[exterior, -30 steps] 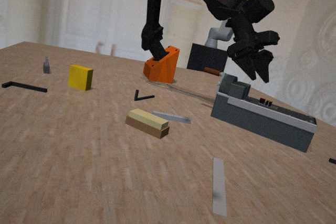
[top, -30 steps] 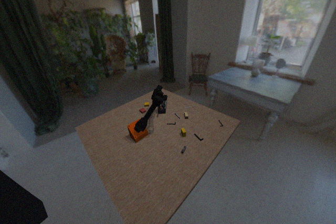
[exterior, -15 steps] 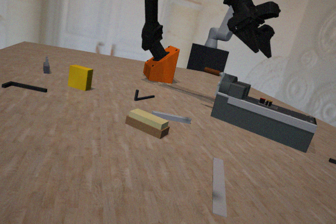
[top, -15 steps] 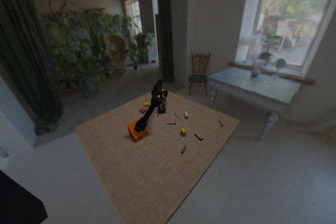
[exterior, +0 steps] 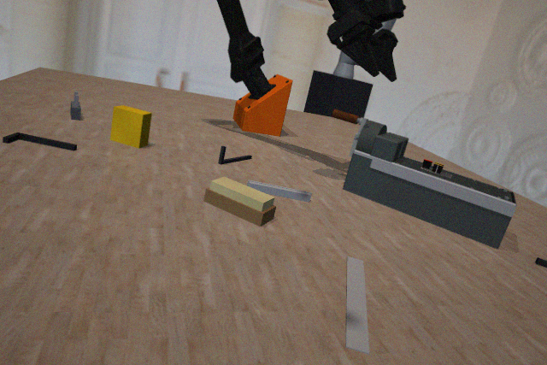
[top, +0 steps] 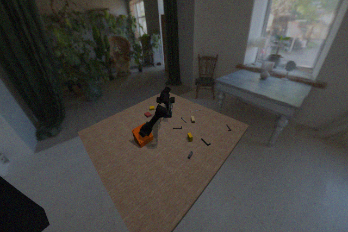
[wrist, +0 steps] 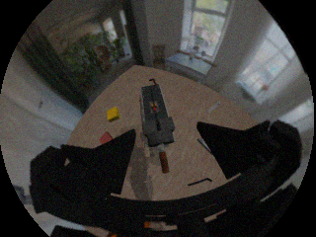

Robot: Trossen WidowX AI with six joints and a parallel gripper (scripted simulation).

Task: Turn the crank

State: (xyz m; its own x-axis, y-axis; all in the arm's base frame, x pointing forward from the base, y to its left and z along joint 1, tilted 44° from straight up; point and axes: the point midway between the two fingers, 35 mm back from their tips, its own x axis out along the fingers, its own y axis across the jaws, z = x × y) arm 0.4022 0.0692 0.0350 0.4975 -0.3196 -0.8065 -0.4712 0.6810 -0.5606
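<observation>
The brown crank handle lies 5 cm behind my gripper tip, 2 cm to the right of it and 8 cm below it. Also, from my gripper tip: red pointer: 9 cm ahead, 7 cm to the left, 12 cm below; red block: 11 cm behind, 23 cm to the left, 19 cm below; grey bar: 4 cm ahead, 18 cm to the right, 20 cm below.
</observation>
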